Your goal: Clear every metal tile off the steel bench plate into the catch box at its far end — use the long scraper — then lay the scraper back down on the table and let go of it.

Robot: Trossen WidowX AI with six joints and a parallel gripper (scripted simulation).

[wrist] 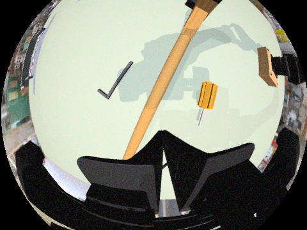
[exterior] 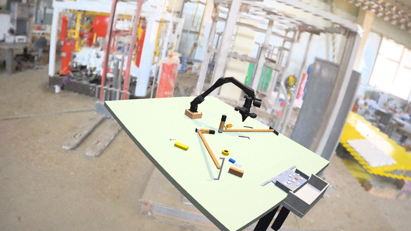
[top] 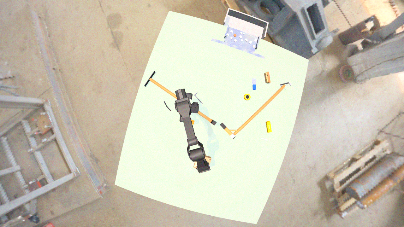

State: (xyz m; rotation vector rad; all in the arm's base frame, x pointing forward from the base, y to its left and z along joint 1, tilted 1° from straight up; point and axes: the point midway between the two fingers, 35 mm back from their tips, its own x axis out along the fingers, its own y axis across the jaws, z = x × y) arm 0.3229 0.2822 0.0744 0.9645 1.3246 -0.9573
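Right now my gripper tip is 80 mm past the yellow-handled screwdriver, 50 mm to the left of it and 70 mm above it. The rest, counted from my gripper tip: black bent piece: 50 mm behind, 150 mm to the left, 80 mm below; yellow tape roll: 270 mm ahead, 370 mm to the right, 80 mm below; long scraper: 30 mm ahead, 70 mm to the left, 30 mm below.
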